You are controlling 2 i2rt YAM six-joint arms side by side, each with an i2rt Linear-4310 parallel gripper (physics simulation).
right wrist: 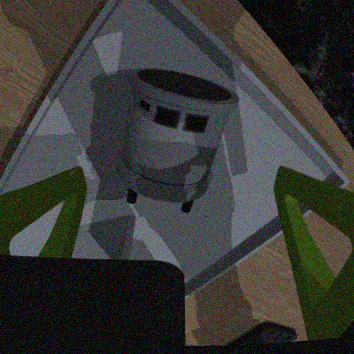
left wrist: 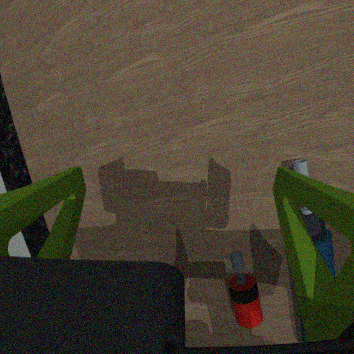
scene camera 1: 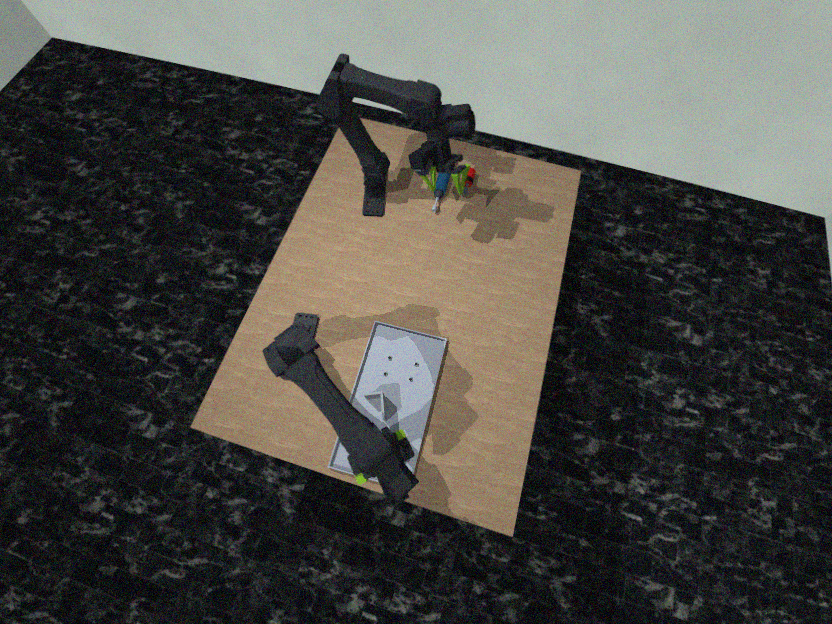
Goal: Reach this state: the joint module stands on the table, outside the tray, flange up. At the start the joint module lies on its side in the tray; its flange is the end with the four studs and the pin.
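Frame: origin at the left arm's base, x ahead, y left, z up, level; metres.
Seen in the pictures: left gripper, fingertip midpoint: [left wrist: 178, 177] [scene camera 1: 447, 192]; right gripper, fingertip midpoint: [right wrist: 179, 176]; left arm's base, origin of the base link: [scene camera 1: 375, 192].
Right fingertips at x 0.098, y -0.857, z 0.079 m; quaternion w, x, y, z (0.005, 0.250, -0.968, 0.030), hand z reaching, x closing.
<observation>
Pixels of each thing's middle, then the offset from my right fingertips to it. Level surfaces: height alone.
- grey joint module, body centre: [right wrist: 170, 141] 0.003 m left, 0.004 m ahead, 0.043 m down
- tray, body centre: [right wrist: 99, 252] [scene camera 1: 390, 399] 0.153 m left, 0.004 m ahead, 0.071 m down
- red tool, body centre: [left wrist: 242, 287] [scene camera 1: 467, 181] 0.903 m left, 0.220 m ahead, 0.062 m down
- blue tool, body centre: [left wrist: 314, 269] [scene camera 1: 441, 182] 0.893 m left, 0.131 m ahead, 0.059 m down
- wooden table, its level: 0.078 m down
The grey joint module [right wrist: 172, 145] is in the tray [scene camera 1: 409, 349] [right wrist: 265, 165]. In the right wrist view its dark round end points to the top and two dark studs show at its lower end; I cannot tell whether it lies or stands on that end. The right arm seems to hide it in scene camera 1. My right gripper [scene camera 1: 381, 456] [right wrist: 179, 176] is open over the tray, with the module ahead, beyond the fingertips. My left gripper [scene camera 1: 448, 192] [left wrist: 178, 177] is open and empty at the far end of the table, away from the module.
A red tool [scene camera 1: 471, 173] [left wrist: 249, 305] with a black band and a blue tool [scene camera 1: 442, 181] [left wrist: 325, 247] with a grey tip are by the left gripper. Several small dark dots show on the tray floor. The wooden table [scene camera 1: 497, 295] has a dark floor [scene camera 1: 658, 376] around it.
</observation>
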